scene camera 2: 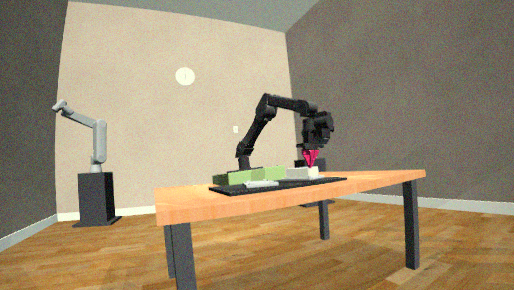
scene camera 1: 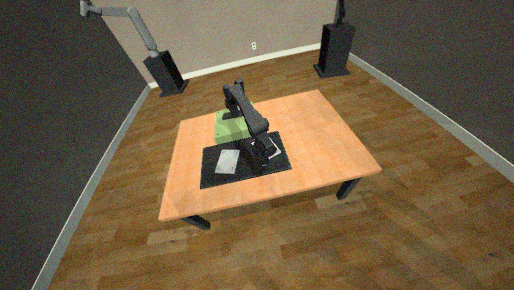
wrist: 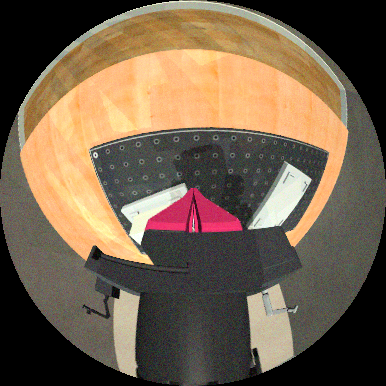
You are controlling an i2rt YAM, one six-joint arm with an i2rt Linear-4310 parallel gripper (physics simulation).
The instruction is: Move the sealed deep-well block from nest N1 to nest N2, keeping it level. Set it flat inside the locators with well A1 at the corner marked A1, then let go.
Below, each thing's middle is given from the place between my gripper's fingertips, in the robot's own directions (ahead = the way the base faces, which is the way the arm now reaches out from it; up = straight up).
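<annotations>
Relative to the nest plate [wrist: 290,183], my gripper is 4 cm above it, 21 cm to the left of it and 5 cm past it.
</annotations>
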